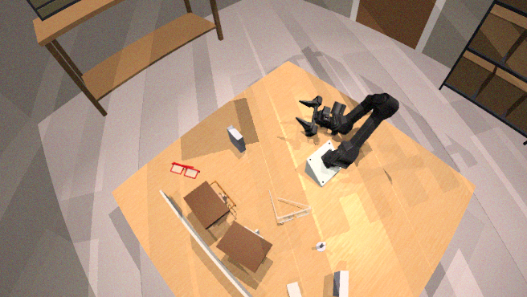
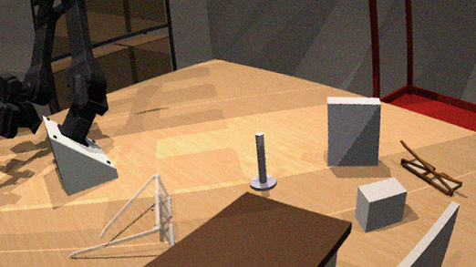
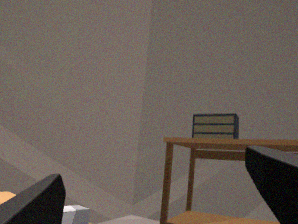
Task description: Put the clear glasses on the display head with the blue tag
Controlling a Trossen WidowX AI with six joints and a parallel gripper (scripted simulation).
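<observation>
Now: gripper tip 300 mm short of the grey post, 460 mm to the right of it and 170 mm above it. From my gripper tip the other things lie so: long grey bar 650 mm ahead, 170 mm to the left, 140 mm below; then grey cube 500 mm ahead, 510 mm to the left, 170 mm below.
</observation>
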